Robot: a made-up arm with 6 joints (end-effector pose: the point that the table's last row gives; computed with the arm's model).
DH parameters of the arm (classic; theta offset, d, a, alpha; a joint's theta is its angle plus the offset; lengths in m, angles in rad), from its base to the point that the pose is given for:
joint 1: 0 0.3 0 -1.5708
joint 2: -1.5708 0 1.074 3.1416
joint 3: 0 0 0 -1.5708
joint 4: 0 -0.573 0 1.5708
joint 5: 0 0.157 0 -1.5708
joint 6: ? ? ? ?
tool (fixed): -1.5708 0 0 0
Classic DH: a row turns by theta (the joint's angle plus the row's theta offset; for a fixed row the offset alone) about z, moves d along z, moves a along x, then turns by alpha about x.
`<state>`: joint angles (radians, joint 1 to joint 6).
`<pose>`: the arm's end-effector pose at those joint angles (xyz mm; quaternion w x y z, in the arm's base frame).
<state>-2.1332 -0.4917 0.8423 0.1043 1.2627 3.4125</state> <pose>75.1 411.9 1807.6 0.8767 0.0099 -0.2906 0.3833</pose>
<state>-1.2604 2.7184 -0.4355 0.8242 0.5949 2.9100</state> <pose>-142.2 94.4 -787.4 0.6604 -0.3640 -0.0789 0.6520</pose>
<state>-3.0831 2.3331 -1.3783 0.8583 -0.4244 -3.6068</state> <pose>-235.8 89.0 -232.6 0.8710 -0.2070 -0.4352 0.0961</pose>
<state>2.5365 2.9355 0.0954 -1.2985 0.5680 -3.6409</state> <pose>330.2 -177.0 -777.0 0.5254 0.8274 0.1031 -0.1693</pose>
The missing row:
joint 6: 1.5708 0 0 1.5708
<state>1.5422 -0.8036 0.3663 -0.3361 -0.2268 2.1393</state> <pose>133.8 -505.9 1552.8 0.6209 -0.2926 -0.7159 0.1277</pose>
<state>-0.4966 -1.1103 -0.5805 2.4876 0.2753 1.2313</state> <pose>-394.3 355.4 1149.3 0.3339 0.9170 -0.1981 0.0915</pose>
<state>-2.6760 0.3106 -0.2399 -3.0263 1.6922 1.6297</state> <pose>-651.2 -501.7 1007.5 0.5417 -0.6763 0.1092 0.4870</pose>
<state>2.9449 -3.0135 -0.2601 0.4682 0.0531 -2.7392</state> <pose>708.4 1.7 -613.9 0.8821 -0.4261 -0.1075 -0.1696</pose>
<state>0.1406 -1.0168 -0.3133 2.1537 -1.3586 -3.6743</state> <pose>-567.8 6.9 1335.6 0.3140 0.6048 -0.7281 0.0739</pose>
